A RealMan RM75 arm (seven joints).
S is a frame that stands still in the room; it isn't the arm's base.
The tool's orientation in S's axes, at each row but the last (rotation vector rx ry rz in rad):
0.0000, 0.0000, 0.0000
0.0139, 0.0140, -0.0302
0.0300, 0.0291, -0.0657
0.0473, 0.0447, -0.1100
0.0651, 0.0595, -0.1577
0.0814, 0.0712, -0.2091
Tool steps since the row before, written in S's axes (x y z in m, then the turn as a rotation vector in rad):
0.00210, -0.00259, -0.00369, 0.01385, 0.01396, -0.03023
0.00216, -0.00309, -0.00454, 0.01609, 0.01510, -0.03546
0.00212, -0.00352, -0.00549, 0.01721, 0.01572, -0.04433
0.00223, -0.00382, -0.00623, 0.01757, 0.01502, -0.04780
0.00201, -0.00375, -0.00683, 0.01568, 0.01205, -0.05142
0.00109, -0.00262, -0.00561, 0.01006, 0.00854, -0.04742
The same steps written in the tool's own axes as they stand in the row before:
0.00210, -0.00259, -0.00369, 0.01385, 0.01396, -0.03023
0.00232, -0.00308, -0.00447, 0.01613, 0.01509, -0.03544
0.00251, -0.00353, -0.00532, 0.01747, 0.01553, -0.04429
0.00292, -0.00382, -0.00593, 0.01807, 0.01472, -0.04771
0.00300, -0.00379, -0.00643, 0.01690, 0.01128, -0.05121
0.00204, -0.00274, -0.00528, 0.01182, 0.00697, -0.04727

